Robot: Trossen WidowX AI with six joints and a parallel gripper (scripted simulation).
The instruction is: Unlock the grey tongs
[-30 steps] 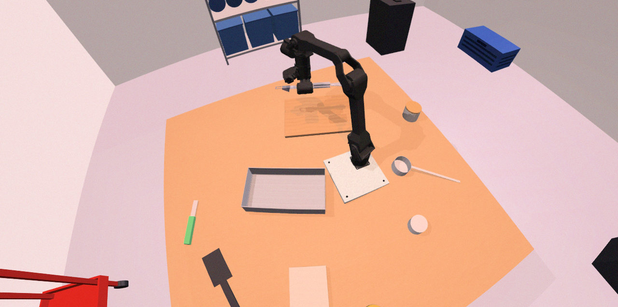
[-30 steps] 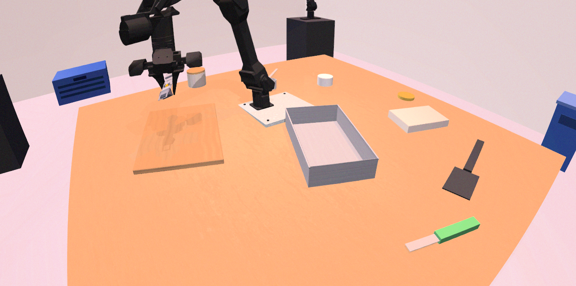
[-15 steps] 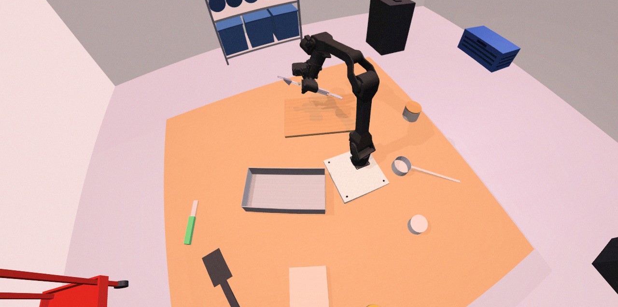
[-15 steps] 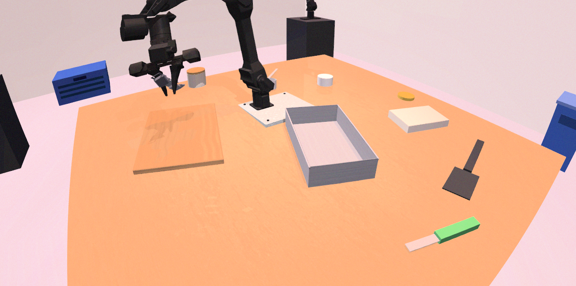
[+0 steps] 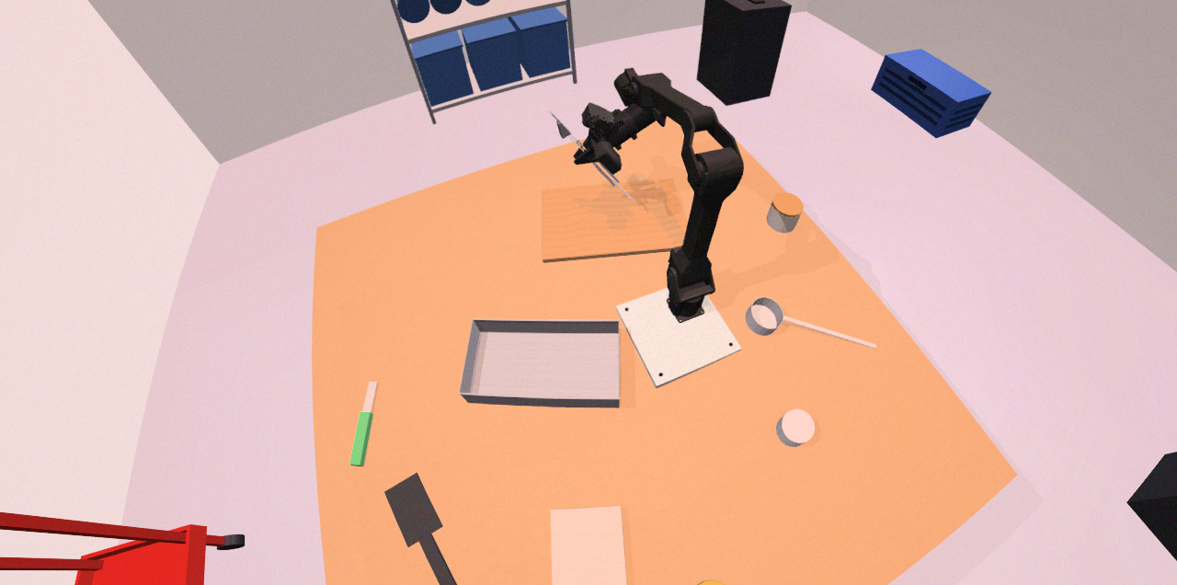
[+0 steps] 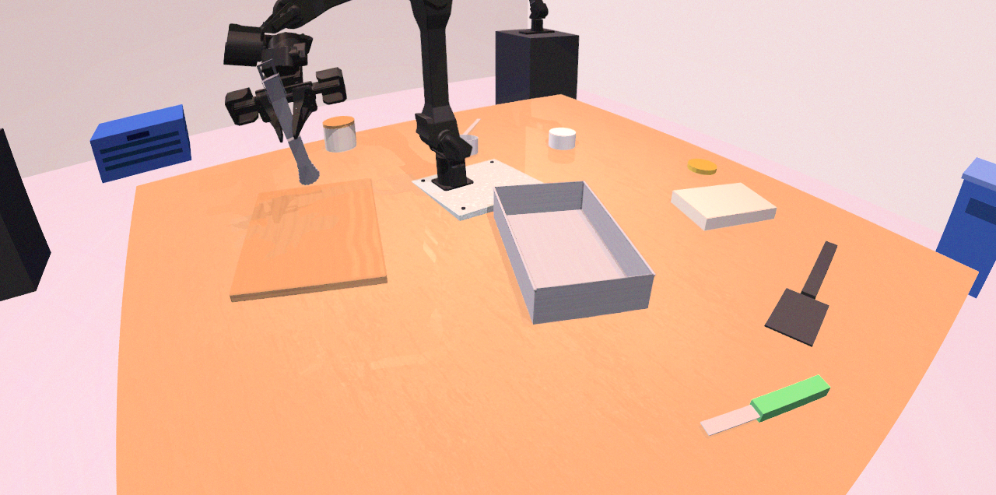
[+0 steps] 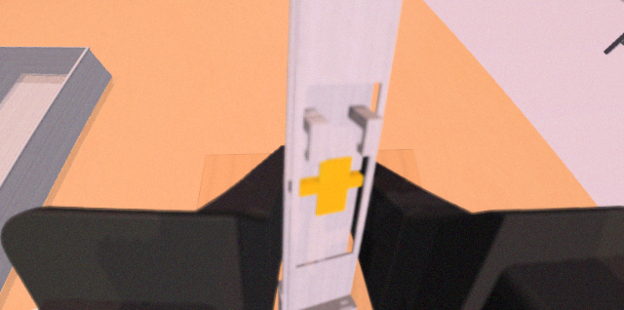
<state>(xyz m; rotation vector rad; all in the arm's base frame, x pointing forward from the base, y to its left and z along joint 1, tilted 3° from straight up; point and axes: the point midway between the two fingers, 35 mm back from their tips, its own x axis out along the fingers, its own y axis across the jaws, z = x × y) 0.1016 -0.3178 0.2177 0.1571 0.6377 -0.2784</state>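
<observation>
My gripper tip is now 20 mm past the yellow lock piece and 30 mm below it. The rest, counted from my gripper tip: grey roasting tin: 210 mm ahead, 340 mm to the left, 170 mm below; then green-handled knife: 600 mm ahead, 320 mm to the left, 190 mm below; then wooden board: 80 mm behind, 30 mm to the left, 190 mm below.
</observation>
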